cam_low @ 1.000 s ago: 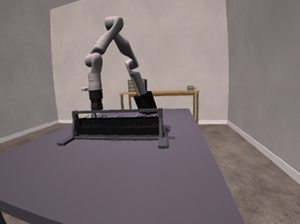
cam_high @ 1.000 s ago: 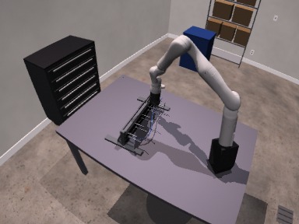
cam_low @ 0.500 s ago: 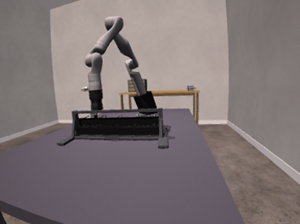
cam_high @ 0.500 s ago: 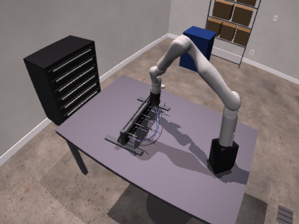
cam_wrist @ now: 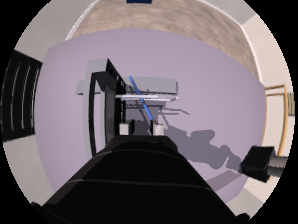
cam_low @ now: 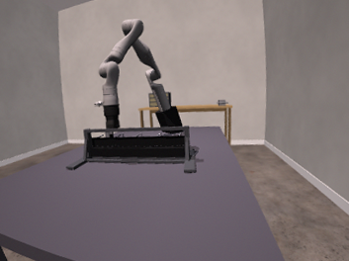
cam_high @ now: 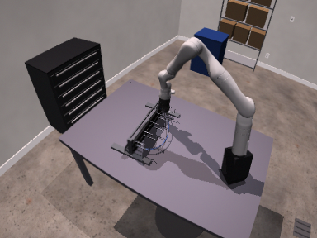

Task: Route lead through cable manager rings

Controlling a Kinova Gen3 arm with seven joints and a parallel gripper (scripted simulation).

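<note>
Now: hand 6 cm short of the black rack, 15 cm to the right of it and 2 cm above it.
</note>
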